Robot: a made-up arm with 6 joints. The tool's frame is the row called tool.
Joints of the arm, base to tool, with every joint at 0 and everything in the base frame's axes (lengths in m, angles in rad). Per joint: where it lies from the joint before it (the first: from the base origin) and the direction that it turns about. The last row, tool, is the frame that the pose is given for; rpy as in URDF.
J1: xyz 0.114 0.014 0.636 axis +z
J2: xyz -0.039 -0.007 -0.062 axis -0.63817 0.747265 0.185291
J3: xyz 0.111 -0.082 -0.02 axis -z
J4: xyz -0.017 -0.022 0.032 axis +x
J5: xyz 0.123 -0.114 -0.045 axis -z
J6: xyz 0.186 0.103 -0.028 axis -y
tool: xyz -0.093 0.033 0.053 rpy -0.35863 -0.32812 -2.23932
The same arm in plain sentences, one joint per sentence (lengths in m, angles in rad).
The arm has six revolute joints in a row. What follows holds with every joint at zero, and every direction is one of the base frame's. The first joint lies 0.1140 m along +x and 0.0140 m along +y and 0.6360 m along +z from the base frame's origin and turns about +z. The second joint lies 0.0390 m along -x and 0.0070 m along -y and 0.0620 m along -z from the first joint and turns about the direction (-0.63817, 0.747265, 0.185291). The third joint lies 0.1110 m along +x and 0.0820 m along -y and 0.0200 m along -z from the second joint and turns about -z. The fourth joint lies 0.0170 m along -x and 0.0220 m along -y and 0.0320 m along +z from the third joint and turns about +x. The fifth joint lies 0.1230 m along +x and 0.1140 m along -y and 0.0450 m along -z from the fourth joint and turns about -z. The sixth joint lies 0.1860 m along +x and 0.1030 m along +y and 0.0280 m along -z from the fifth joint and turns about -y. The tool frame, which is the frame that the pose is given for, lies 0.0930 m along -x and 0.0330 m along +y and 0.0530 m along +z from the sixth joint; its axes are the base frame's turned by roll -0.3586, pitch -0.3281 and yaw -2.2393 rad (as in URDF: about the fixed x, then y, then z).
